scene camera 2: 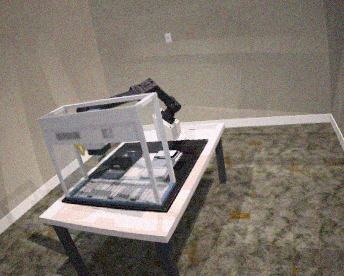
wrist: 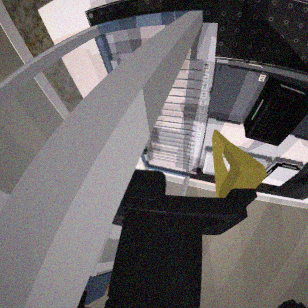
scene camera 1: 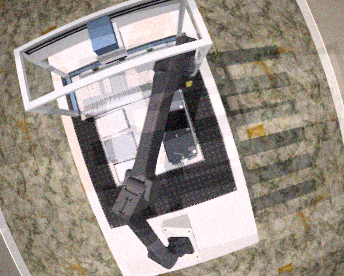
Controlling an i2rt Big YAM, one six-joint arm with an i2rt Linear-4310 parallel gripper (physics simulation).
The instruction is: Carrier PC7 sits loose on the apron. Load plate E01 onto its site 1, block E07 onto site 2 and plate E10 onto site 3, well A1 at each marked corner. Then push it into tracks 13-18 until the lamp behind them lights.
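Seen in the pictures: gripper, fingertip midpoint: (wrist: 171, 132); arm's base at its link origin: (scene camera 2: 166, 117) (scene camera 1: 181, 244).
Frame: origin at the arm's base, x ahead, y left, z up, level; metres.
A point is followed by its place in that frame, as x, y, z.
Observation:
My gripper (scene camera 1: 188, 82) (scene camera 2: 89, 150) @(0.695, -0.223, 0.057) (wrist: 171, 132) @(0.695, -0.223, 0.057) is open and empty. It hangs under the white frame's right corner, beside the numbered tracks (scene camera 1: 110, 90) @(0.756, 0.063, -0.131) (wrist: 180, 122) @(0.732, -0.058, -0.130). One yellow finger shows in the wrist view; the other is hidden. Below it a long pale-rimmed holder (scene camera 1: 198, 148) @(0.364, -0.208, -0.114) carries a grey part (scene camera 1: 176, 101) @(0.595, -0.201, -0.121) (wrist: 232, 95) @(0.612, -0.165, -0.120) next to tracks 13-18, a black block (scene camera 1: 175, 119) @(0.521, -0.167, -0.098) (wrist: 275, 113) @(0.528, -0.163, -0.081) and a dark grey block (scene camera 1: 180, 145) @(0.406, -0.148, -0.121). Left of the arm a second holder has a white plate (scene camera 1: 112, 123) @(0.605, 0.101, -0.108) and a grey plate (scene camera 1: 120, 146) @(0.496, 0.105, -0.120). I cannot read the labels.
The white frame (scene camera 1: 143, 61) @(0.690, -0.124, 0.348) (scene camera 2: 99, 120) @(0.906, 0.061, 0.306) (wrist: 91, 153) stands over the tracks, and its bar fills much of the wrist view. A blue box (scene camera 1: 102, 34) @(0.827, -0.040, 0.328) sits behind them. The arm crosses between both holders, over the black mat (scene camera 1: 204, 180) @(0.214, -0.196, -0.132).

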